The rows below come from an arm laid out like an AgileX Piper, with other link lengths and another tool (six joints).
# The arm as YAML. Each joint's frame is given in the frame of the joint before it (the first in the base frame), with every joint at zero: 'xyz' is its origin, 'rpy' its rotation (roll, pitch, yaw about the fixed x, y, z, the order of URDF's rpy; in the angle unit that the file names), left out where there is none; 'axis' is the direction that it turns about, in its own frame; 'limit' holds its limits. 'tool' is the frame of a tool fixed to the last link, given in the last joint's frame.
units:
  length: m
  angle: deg
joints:
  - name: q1
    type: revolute
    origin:
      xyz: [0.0, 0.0, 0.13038]
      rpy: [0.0, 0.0, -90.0]
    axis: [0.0, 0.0, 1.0]
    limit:
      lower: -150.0
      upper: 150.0
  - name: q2
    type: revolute
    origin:
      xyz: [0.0, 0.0, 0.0]
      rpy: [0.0, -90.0, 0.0]
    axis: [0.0, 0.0, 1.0]
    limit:
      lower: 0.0
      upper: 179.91
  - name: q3
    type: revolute
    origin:
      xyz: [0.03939, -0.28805, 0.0]
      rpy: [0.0, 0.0, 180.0]
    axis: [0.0, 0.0, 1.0]
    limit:
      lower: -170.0
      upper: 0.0
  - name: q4
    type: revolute
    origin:
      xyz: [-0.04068, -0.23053, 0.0]
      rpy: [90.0, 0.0, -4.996]
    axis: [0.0, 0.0, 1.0]
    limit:
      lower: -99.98
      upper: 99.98
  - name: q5
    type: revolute
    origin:
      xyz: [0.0, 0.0, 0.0]
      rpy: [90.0, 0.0, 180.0]
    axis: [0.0, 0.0, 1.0]
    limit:
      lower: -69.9
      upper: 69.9
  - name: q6
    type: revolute
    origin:
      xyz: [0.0, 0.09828, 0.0]
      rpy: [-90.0, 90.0, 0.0]
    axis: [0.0, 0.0, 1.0]
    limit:
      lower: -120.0
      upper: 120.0
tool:
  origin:
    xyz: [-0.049, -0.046, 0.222]
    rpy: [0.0, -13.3, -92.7]
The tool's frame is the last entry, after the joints.
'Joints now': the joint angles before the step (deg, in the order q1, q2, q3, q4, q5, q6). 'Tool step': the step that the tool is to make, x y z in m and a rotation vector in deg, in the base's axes. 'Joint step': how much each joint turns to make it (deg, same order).
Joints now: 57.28, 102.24, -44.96, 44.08, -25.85, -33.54
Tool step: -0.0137, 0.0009, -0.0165, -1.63, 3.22, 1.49
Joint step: 0.00, -0.22, 0.01, 1.46, 4.02, -1.65
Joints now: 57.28, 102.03, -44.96, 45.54, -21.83, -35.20
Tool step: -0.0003, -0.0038, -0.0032, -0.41, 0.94, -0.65
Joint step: -0.01, -0.34, 0.00, 3.00, 0.85, -2.30
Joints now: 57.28, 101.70, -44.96, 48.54, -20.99, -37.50
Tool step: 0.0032, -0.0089, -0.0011, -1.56, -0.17, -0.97
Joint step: -0.01, -0.90, -0.02, 6.77, 0.24, -7.11
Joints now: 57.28, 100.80, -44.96, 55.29, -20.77, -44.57
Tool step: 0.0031, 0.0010, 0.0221, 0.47, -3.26, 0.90
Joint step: 0.00, -2.04, 0.02, -0.63, -1.16, -1.78
